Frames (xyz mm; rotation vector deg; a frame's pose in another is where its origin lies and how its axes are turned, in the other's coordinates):
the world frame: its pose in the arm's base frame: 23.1 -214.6 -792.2 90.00 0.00 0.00
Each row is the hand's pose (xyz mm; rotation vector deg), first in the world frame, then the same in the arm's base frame.
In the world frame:
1: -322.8 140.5 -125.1 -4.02 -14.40 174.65
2: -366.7 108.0 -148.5 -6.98 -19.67 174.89
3: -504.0 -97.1 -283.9 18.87 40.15 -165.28
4: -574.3 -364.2 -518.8 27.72 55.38 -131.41
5: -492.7 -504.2 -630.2 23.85 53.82 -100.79
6: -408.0 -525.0 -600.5 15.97 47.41 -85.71
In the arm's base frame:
1: -299.7 -89.5 -651.7 2.25 -133.34 113.03
2: -343.6 -66.1 -684.2 -0.72 -136.06 108.55
3: -480.9 69.3 -889.3 -23.49 -150.14 91.45
4: -551.2 304.2 -1156.4 58.16 148.51 -60.45
5: -469.6 415.6 -1296.4 77.14 124.53 -37.83
6: -384.9 385.9 -1317.2 80.03 106.14 -30.54

